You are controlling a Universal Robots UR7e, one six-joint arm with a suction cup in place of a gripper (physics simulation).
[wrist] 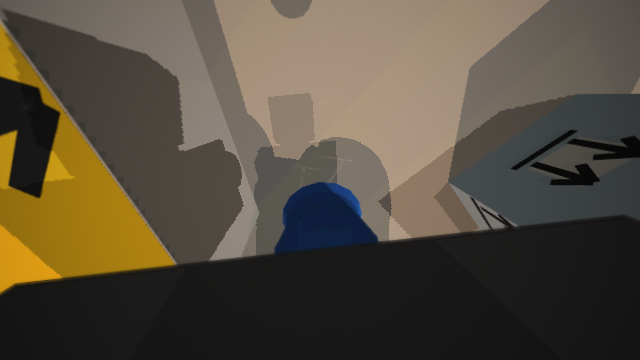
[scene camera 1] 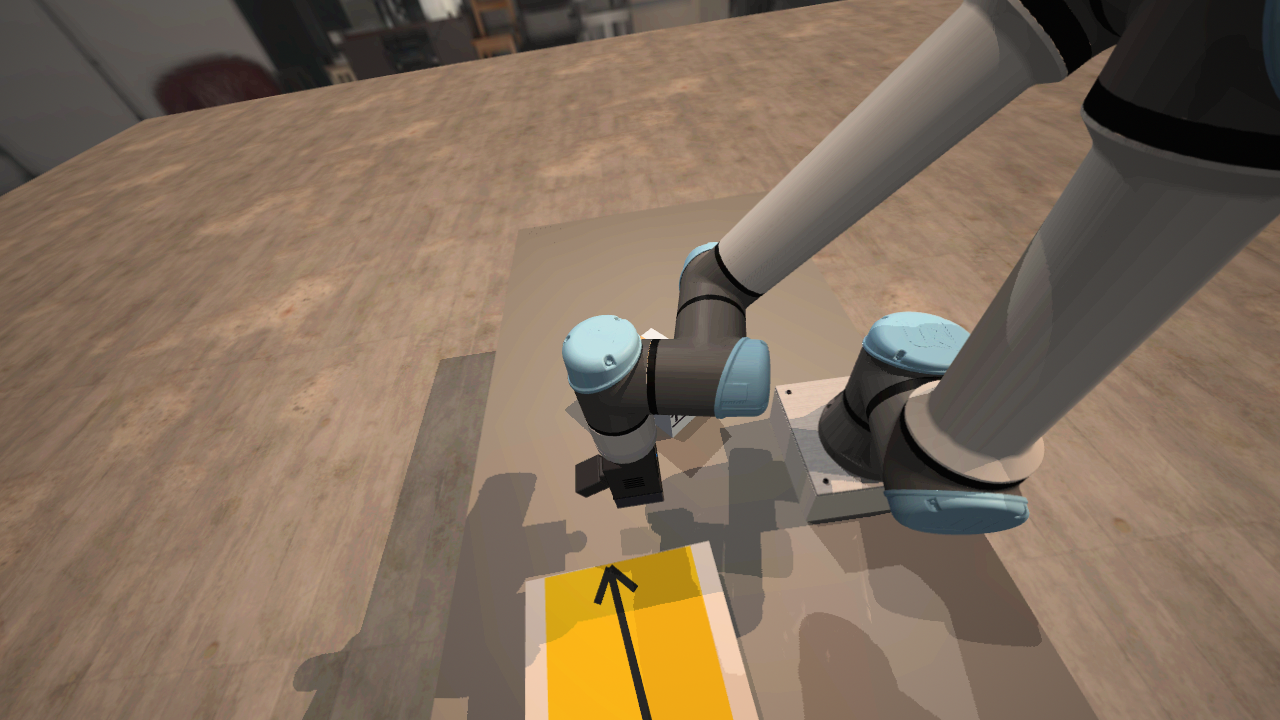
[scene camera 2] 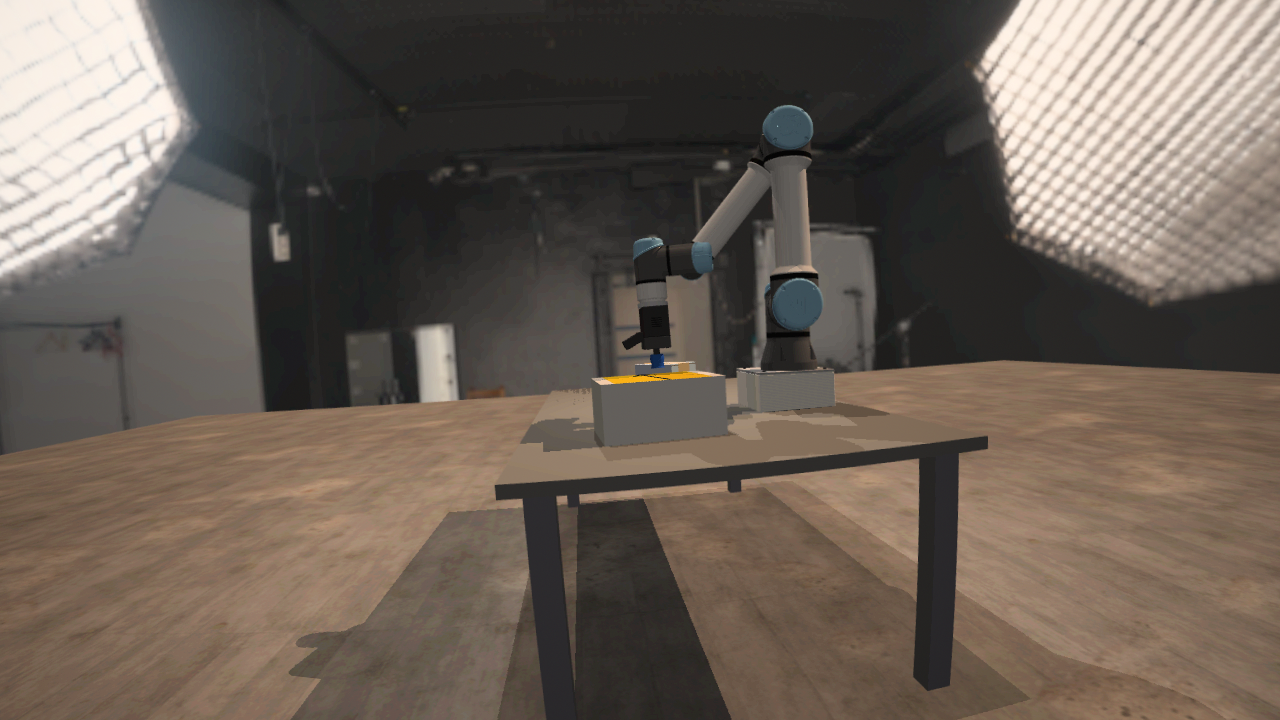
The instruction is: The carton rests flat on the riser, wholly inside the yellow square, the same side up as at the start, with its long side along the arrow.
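The carton (scene camera 1: 666, 426) (scene camera 2: 684, 367) (wrist: 550, 205) stands on the table behind the riser, mostly hidden by the arm in scene camera 1. The wrist view shows its blue-grey side with black arrows at the right. The riser (scene camera 1: 534, 662) (scene camera 2: 662, 411) bears the yellow square (scene camera 1: 581, 662) (wrist: 100, 225) with a black arrow (scene camera 1: 629, 644) (wrist: 32, 155). My gripper, a blue suction cup (scene camera 2: 657, 360) (wrist: 322, 215), is open and holds nothing. It hangs low over the table between riser and carton, apart from both. In scene camera 1 the black tool body (scene camera 1: 635, 483) hides the cup.
The robot's pale base block (scene camera 1: 801, 447) (scene camera 2: 787, 390) stands to the right of the carton and riser. The arm's wrist joints (scene camera 1: 689, 376) pass over the carton. The table (scene camera 1: 546, 268) (scene camera 2: 805, 452) ends in a straight front edge beyond the riser.
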